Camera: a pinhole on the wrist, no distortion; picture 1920 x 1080 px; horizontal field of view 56.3 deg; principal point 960.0 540.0 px. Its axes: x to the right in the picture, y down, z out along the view. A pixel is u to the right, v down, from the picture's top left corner.
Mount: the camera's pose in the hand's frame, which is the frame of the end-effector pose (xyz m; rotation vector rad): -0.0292 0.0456 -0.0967 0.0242 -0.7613 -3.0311
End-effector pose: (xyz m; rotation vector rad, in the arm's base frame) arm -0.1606 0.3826 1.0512 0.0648 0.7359 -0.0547
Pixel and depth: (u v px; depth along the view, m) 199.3 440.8 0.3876
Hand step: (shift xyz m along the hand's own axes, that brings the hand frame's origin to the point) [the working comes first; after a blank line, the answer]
In the camera's frame: -0.1643 -0.0214 0.3876

0.1275 0.2508 0.2365
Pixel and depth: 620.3 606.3 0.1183
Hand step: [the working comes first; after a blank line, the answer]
In the camera's frame: -0.0224 0.0044 0.1183

-0.0090 0.0981 0.0099
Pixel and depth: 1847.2 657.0 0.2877
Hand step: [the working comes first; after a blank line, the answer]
In the camera's frame: 0.1423 0.0188 0.2877

-0.1767 0.1622 0.1641
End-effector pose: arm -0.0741 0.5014 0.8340 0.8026 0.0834 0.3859
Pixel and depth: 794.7 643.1 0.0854
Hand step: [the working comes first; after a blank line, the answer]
In the camera's frame: -0.0079 0.0049 0.0854

-0.0229 0.0818 -0.0190
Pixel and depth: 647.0 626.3 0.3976
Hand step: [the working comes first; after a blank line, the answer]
In the camera's frame: -0.0694 0.0191 0.3976

0.0328 0.2179 0.2635
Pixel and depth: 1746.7 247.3 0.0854
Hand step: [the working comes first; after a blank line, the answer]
In the camera's frame: 0.0374 -0.0139 0.0854

-0.0684 0.0975 -0.0284
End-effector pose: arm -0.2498 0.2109 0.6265 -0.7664 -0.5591 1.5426
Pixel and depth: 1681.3 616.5 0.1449
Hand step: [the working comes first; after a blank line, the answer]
In the camera's frame: 0.0583 0.0062 0.1449

-0.0901 0.1075 0.0333
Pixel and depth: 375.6 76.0 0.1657
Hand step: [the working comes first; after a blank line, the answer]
In the camera's frame: -0.0540 -0.0429 0.1657

0.0211 0.1627 0.0297
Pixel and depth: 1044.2 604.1 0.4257
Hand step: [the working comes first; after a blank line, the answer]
In the camera's frame: 0.0200 0.0152 0.4257

-0.0571 0.2329 0.2854
